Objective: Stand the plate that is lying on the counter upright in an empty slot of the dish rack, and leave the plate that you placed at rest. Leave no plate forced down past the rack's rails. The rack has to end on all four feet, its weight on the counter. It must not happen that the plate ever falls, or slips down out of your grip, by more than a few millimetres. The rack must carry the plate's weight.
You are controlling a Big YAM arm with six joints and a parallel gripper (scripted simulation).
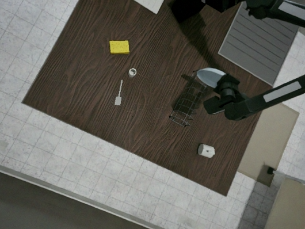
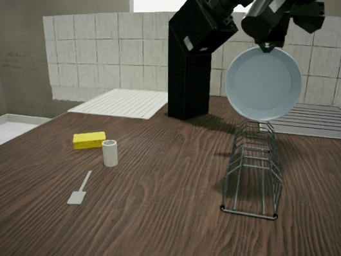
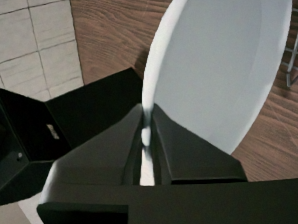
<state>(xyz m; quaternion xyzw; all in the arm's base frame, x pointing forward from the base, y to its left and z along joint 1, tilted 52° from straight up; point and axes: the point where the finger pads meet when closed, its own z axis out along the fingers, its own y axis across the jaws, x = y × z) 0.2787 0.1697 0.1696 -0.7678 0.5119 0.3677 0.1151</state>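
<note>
Now: hand 10 mm past the plate and 90 mm above it. Round my hand: white mat (320 mm behind, 720 mm to the right, 310 mm below); then grey draining board (550 mm behind, 120 mm to the left, 310 mm below); then white mug (270 mm ahead, 290 mm to the left, 280 mm below).
</note>
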